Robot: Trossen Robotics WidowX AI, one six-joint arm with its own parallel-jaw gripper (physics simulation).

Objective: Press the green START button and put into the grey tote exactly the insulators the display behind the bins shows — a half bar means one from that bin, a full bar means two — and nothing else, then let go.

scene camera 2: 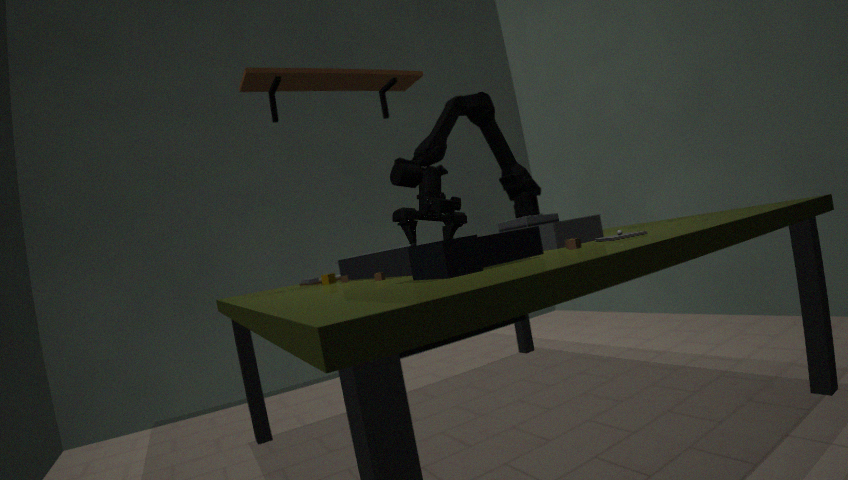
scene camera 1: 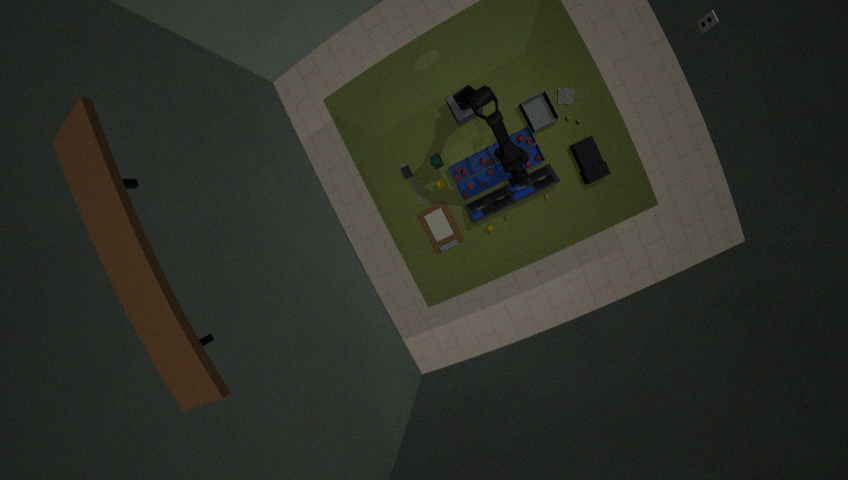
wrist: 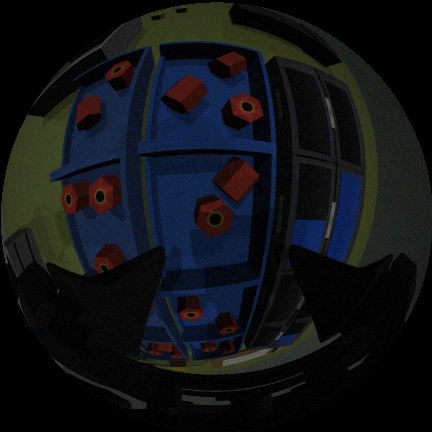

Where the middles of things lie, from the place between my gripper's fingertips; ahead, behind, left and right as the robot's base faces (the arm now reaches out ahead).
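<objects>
Positions counted from my hand. Dark display [scene camera 2: 395,262]: 10 mm below, 110 mm ahead, 20 mm to the right. Black box [scene camera 2: 445,259]: 10 mm below, 60 mm ahead, 380 mm to the left. Grey tote [scene camera 2: 589,228]: 10 mm below, 230 mm behind, 220 mm to the left.
</objects>
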